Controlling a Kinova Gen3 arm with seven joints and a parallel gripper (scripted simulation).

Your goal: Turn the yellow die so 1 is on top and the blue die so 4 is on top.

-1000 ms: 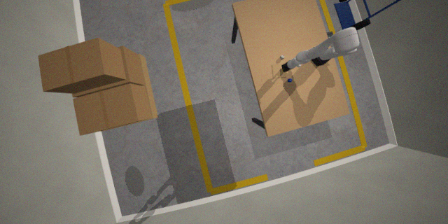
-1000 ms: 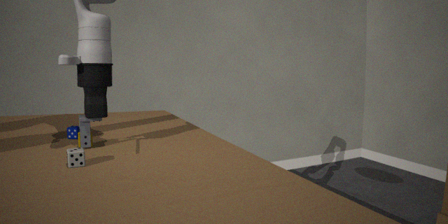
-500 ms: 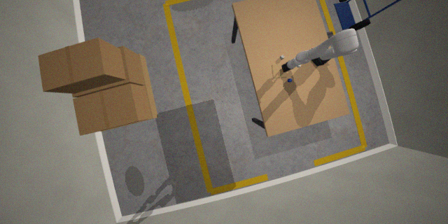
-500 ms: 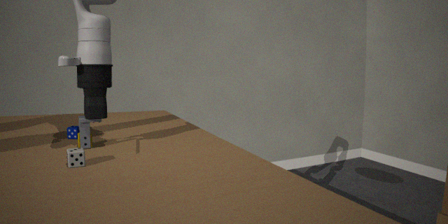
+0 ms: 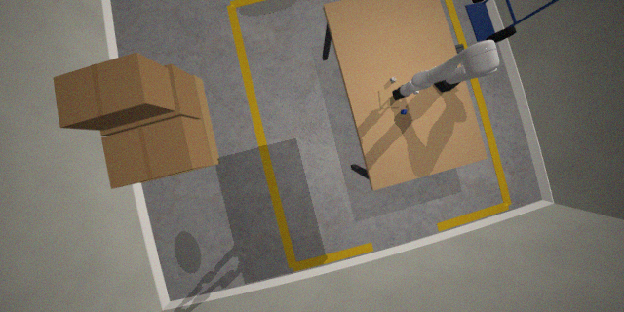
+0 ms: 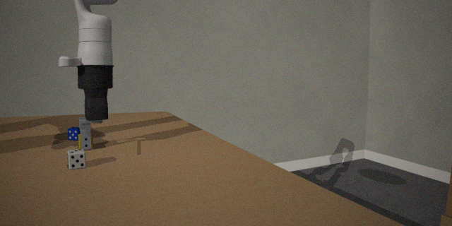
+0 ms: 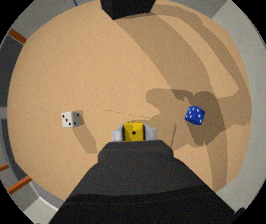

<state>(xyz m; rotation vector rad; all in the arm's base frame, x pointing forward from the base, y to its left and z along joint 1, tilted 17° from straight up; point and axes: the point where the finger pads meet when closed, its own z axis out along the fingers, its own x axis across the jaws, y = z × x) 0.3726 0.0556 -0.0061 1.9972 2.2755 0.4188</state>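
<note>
The yellow die lies right at my hand. From my hand the other things lie so: white die: 13 cm to the right, 1 cm below; then tan mat: 4 cm ahead, 2 cm below, 1 cm to the left; then blue die: 12 cm to the left, 4 cm behind, 1 cm below.
</note>
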